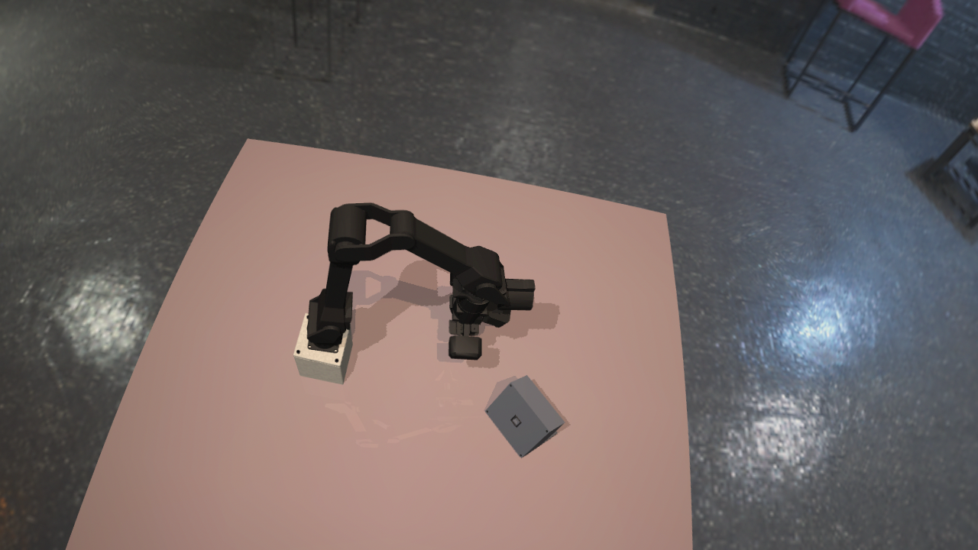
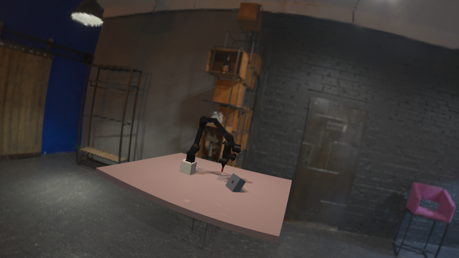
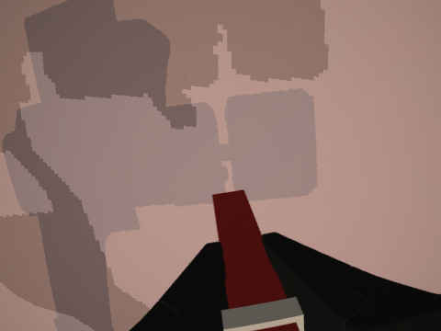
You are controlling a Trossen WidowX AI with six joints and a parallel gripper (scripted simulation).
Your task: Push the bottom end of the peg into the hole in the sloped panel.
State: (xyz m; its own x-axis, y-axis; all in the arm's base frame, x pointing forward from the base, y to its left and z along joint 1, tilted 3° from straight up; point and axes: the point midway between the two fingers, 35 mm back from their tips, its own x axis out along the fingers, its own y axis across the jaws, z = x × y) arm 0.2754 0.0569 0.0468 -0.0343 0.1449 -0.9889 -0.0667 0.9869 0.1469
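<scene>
Right now my gripper tip is 17 cm to the left of the grey sloped panel, 15 cm short of it and 6 cm above it. The rest, counted from my gripper tip: red square peg (2 cm above).
</scene>
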